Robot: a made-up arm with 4 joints. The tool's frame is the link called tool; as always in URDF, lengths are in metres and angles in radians. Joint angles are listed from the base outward.
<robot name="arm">
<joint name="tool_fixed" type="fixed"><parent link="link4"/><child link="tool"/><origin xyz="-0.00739 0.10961 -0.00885" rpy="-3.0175 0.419 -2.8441"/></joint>
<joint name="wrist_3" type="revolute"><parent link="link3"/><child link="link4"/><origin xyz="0.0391 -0.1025 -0.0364" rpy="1.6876 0.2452 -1.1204"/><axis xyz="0 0 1"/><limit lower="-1.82" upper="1.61"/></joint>
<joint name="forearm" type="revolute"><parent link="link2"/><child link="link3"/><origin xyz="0.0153 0.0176 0.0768" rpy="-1.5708 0 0"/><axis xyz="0 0 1"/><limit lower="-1.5" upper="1.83"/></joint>
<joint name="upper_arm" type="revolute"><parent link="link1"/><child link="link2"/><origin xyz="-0.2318 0.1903 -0.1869" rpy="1.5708 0 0"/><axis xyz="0 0 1"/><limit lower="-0.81" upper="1.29"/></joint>
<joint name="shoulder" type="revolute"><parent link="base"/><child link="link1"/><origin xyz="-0.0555 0.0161 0.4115" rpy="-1.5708 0 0"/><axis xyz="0 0 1"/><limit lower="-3.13" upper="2.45"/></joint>
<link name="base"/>
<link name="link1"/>
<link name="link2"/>
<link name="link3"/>
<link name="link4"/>
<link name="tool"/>
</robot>
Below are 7 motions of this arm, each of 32 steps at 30 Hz.
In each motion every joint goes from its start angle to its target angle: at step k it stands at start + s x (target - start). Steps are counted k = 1, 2, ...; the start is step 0. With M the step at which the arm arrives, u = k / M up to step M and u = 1 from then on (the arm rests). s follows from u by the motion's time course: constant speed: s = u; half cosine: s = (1 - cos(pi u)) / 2; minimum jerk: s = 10 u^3 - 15 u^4 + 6 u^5.
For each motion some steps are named. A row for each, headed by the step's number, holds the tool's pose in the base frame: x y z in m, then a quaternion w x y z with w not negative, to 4 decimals.
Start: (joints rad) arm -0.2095 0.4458 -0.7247 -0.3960
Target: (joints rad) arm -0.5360 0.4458 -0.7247 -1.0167
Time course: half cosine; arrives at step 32
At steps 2, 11, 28, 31, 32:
2: -0.3606 -0.1230 0.3930 0.8758 0.0166 0.3543 0.3275
11: -0.3601 -0.1339 0.3811 0.8606 0.0513 0.3348 0.3804
28: -0.3478 -0.1701 0.3432 0.7911 0.1220 0.2831 0.5283
31: -0.3467 -0.1722 0.3411 0.7865 0.1247 0.2807 0.5359
32: -0.3466 -0.1723 0.3410 0.7862 0.1248 0.2805 0.5364

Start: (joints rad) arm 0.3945 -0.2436 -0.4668 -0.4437
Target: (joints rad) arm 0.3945 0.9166 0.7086 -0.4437
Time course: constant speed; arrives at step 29
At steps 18, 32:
18: -0.1918 -0.0532 0.4962 0.3749 0.0562 0.9083 0.1767
32: -0.2389 0.0065 0.4525 0.1612 -0.1630 0.9509 0.2081

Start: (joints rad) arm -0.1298 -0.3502 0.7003 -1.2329
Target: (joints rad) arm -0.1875 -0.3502 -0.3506 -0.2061
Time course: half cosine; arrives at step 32
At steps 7, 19, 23, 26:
7: -0.0989 -0.2270 0.4086 0.3964 0.6519 0.6461 0.0212
19: -0.1903 -0.1429 0.4454 0.7071 0.3820 0.5949 0.0140
23: -0.2201 -0.1191 0.4347 0.7864 0.2897 0.5453 -0.0200
26: -0.2351 -0.1073 0.4244 0.8250 0.2379 0.5105 -0.0458

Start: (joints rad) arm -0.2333 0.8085 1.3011 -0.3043
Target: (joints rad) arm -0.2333 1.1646 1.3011 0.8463
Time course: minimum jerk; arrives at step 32
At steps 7, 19, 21, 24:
7: -0.2020 0.0086 0.2454 0.2325 -0.3046 0.9235 -0.0146
19: -0.2817 -0.0460 0.2385 0.1863 -0.6831 0.7040 0.0558
21: -0.2881 -0.0599 0.2383 0.1729 -0.7361 0.6509 0.0676
24: -0.2926 -0.0768 0.2386 0.1553 -0.7934 0.5830 0.0812

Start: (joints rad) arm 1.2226 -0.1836 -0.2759 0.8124
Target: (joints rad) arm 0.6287 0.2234 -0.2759 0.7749
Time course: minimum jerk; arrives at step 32
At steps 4, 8, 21, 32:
4: -0.1913 -0.1042 0.5799 0.2963 -0.3892 0.8713 -0.0403
8: -0.2006 -0.1031 0.5749 0.3256 -0.3874 0.8618 -0.0342
21: -0.2649 -0.0975 0.5207 0.5319 -0.3890 0.7520 0.0140
32: -0.2827 -0.0968 0.4964 0.5916 -0.3958 0.7017 0.0297

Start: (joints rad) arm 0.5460 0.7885 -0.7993 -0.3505
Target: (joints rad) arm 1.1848 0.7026 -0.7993 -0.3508
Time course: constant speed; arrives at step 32
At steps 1, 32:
1: -0.3087 -0.1544 0.6161 0.6450 0.0958 0.6115 0.4482
32: -0.1424 -0.1469 0.7235 0.4427 0.2233 0.7900 0.3607

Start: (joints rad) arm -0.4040 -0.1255 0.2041 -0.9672
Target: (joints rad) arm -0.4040 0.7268 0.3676 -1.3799
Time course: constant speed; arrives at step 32
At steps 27, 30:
27: -0.1529 -0.0847 0.4173 0.5079 0.3161 0.7441 0.2975
30: -0.1541 -0.0750 0.4140 0.4895 0.2982 0.7619 0.3015

